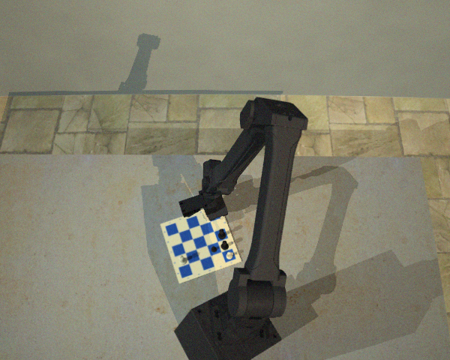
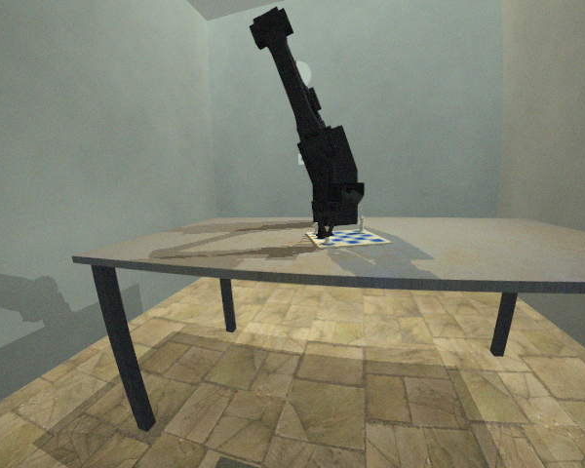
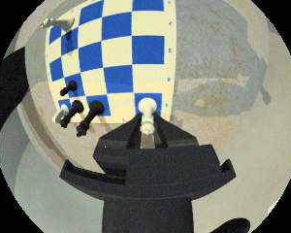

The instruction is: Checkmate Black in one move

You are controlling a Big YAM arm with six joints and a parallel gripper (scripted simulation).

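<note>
Right now the chessboard is 9 cm behind my hand, 6 cm to the left of it and 3 cm below it.
</note>
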